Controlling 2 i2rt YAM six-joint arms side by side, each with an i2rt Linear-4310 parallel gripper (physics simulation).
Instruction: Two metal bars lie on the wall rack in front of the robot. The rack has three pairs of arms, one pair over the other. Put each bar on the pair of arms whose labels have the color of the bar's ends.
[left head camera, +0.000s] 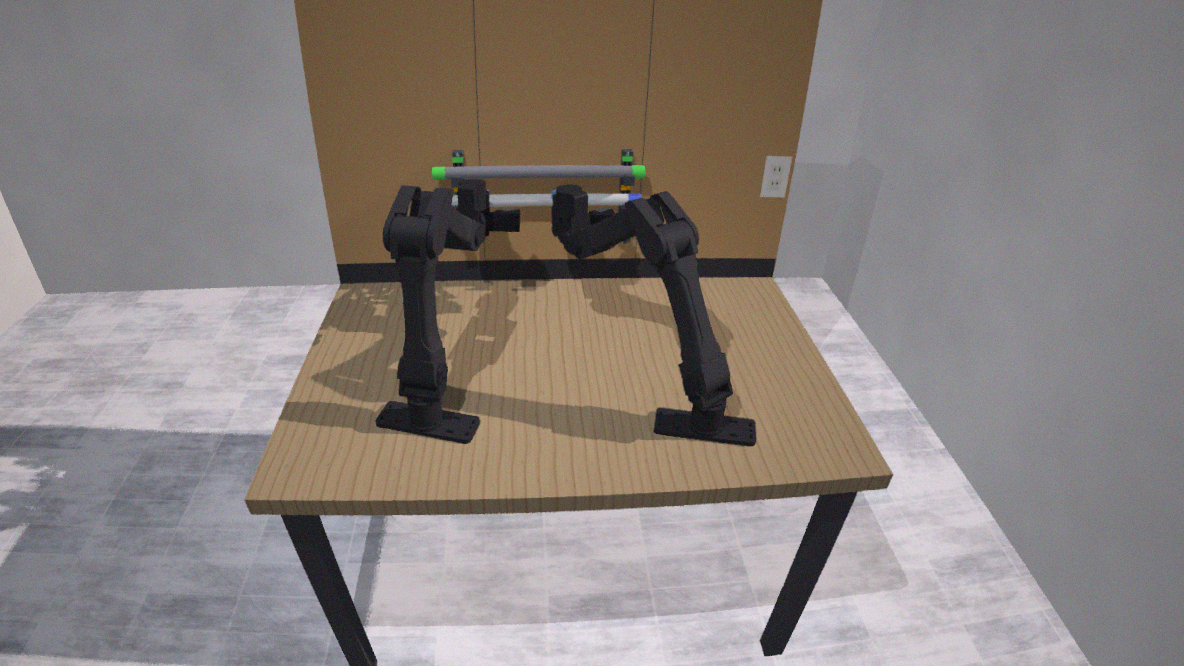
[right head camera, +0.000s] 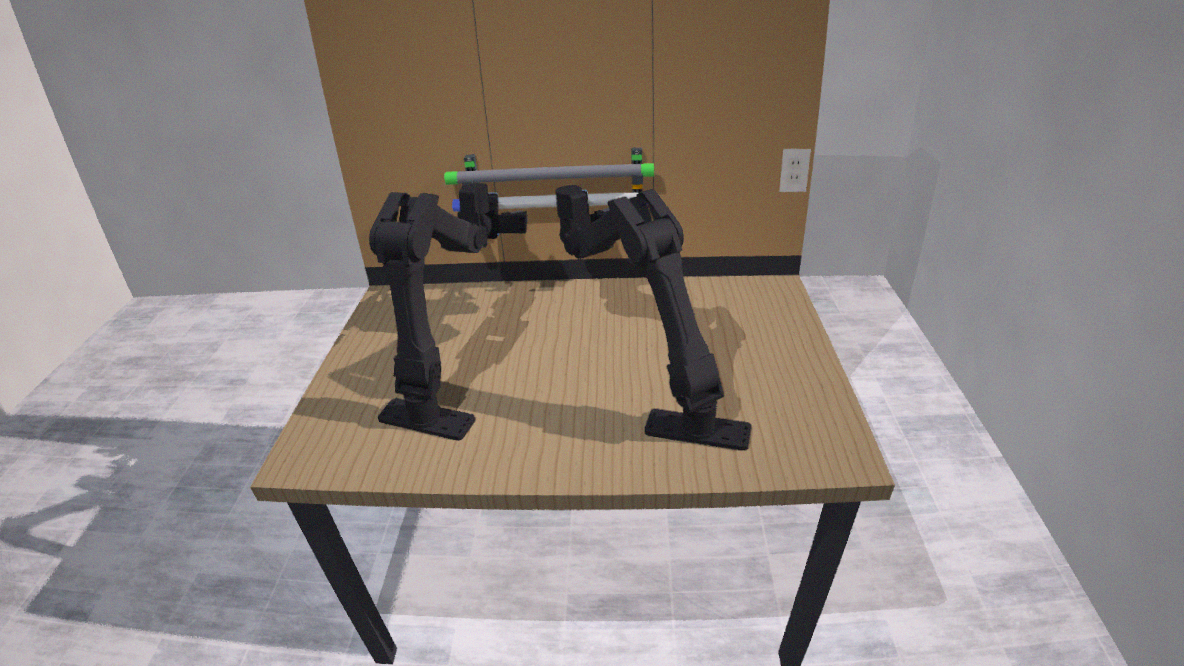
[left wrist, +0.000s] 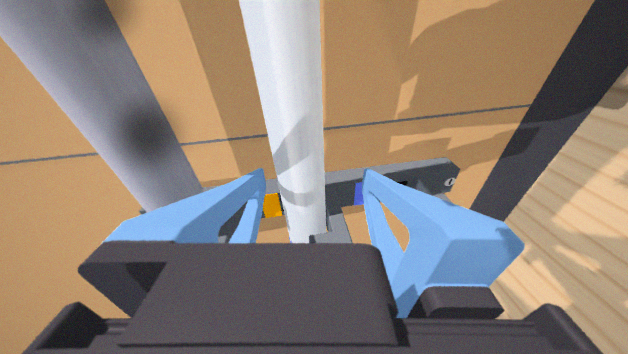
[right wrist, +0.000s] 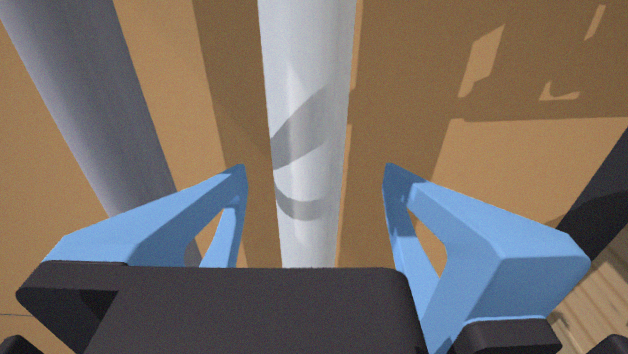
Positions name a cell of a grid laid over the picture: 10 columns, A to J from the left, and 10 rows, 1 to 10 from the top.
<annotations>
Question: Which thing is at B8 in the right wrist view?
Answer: My right gripper.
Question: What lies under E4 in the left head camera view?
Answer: A white bar.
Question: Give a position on a white bar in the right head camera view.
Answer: E4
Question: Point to a dark baseboard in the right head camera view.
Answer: F5
</annotations>
